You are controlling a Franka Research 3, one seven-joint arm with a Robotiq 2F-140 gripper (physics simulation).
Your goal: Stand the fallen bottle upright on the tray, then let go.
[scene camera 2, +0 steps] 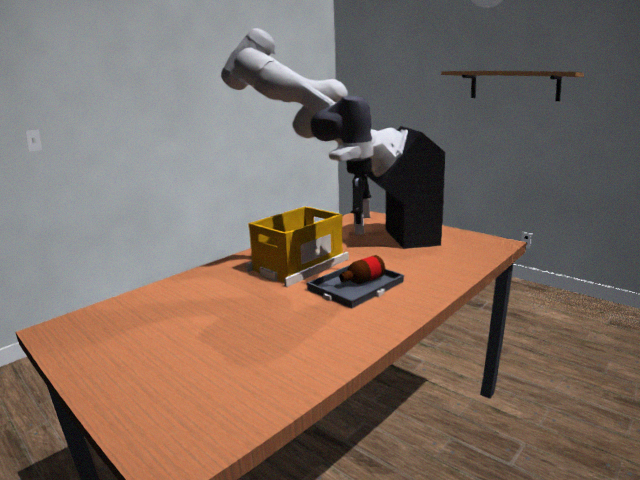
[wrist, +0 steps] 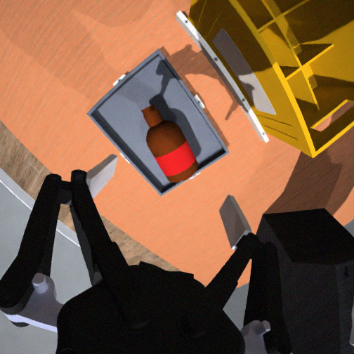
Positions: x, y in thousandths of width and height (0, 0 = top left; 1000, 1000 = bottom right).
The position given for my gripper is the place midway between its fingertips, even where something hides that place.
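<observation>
I can see a yellow crate (scene camera 2: 449, 507), and the wrist view shows the yellow crate (wrist: 812, 188) too. There is a grey tray (scene camera 2: 548, 614) as well, the same grey tray (wrist: 335, 323) that I see in the wrist view. A brown bottle (scene camera 2: 570, 564) is here, and I see the brown bottle (wrist: 465, 391) in the wrist view also. And there is my gripper (scene camera 2: 568, 470).
</observation>
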